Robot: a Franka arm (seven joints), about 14 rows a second.
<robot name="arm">
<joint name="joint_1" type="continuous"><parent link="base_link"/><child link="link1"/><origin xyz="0 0 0.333" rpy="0 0 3.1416"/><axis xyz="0 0 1"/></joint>
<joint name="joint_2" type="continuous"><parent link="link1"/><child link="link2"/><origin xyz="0 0 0" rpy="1.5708 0 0"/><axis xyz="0 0 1"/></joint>
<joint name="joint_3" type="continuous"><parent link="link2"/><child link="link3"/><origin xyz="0 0.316 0" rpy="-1.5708 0 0"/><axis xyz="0 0 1"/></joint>
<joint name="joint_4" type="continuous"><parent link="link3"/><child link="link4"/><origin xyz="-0.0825 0 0" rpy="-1.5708 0 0"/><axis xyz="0 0 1"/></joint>
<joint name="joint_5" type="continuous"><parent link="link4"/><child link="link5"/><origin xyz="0.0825 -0.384 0" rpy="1.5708 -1.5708 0"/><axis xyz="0 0 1"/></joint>
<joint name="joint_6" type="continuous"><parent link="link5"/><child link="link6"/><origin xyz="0 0 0" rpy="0 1.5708 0"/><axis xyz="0 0 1"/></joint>
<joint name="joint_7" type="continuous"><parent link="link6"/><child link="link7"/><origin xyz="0 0.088 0" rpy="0 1.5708 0"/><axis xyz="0 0 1"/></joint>
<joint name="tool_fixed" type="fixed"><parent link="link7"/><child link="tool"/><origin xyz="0 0 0.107" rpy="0 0 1.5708"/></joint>
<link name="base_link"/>
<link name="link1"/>
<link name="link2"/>
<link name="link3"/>
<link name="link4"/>
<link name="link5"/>
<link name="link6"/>
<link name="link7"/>
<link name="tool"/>
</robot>
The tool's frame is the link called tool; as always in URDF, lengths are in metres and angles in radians. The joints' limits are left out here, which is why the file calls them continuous.
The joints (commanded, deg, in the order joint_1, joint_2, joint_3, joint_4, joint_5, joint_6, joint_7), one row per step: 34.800 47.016 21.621 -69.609 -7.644 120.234 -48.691; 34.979 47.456 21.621 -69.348 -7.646 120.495 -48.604; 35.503 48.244 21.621 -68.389 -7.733 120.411 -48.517; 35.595 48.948 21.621 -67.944 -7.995 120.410 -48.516; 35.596 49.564 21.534 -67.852 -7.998 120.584 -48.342; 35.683 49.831 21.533 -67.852 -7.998 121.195 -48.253; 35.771 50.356 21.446 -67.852 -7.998 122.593 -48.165; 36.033 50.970 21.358 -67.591 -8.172 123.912 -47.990; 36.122 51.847 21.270 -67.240 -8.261 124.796 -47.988; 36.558 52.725 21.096 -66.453 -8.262 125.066 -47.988; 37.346 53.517 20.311 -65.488 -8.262 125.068 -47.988; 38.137 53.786 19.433 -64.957 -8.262 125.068 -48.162; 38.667 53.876 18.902 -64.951 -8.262 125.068 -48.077; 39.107 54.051 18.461 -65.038 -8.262 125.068 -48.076; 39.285 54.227 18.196 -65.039 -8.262 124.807 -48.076
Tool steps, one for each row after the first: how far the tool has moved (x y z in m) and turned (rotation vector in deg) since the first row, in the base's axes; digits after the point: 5 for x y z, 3 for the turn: -0.00064 0.00202 -0.00311 0.141 0.059 -0.016; -0.00265 0.00712 -0.00568 0.280 0.110 0.209; -0.00199 0.00803 -0.01125 0.070 0.208 0.281; -0.00110 0.00761 -0.01843 -0.147 0.540 0.003; -0.00138 0.00899 -0.02086 0.177 0.413 -0.093; -0.00029 0.01066 -0.02551 0.921 -0.005 -0.364; -0.00006 0.01382 -0.02936 1.654 -0.581 -0.534; 0.00150 0.01495 -0.03671 1.997 -0.718 -0.703; 0.00094 0.01830 -0.04190 2.155 -0.737 -0.642; 0.00122 0.02102 -0.04661 1.887 -1.082 -0.590; 0.00071 0.02313 -0.04807 1.565 -1.665 -0.282; -0.00133 0.02455 -0.05049 1.178 -1.846 -0.142; -0.00348 0.02551 -0.05455 0.729 -1.878 0.068; -0.00403 0.02503 -0.05798 0.242 -1.724 0.132
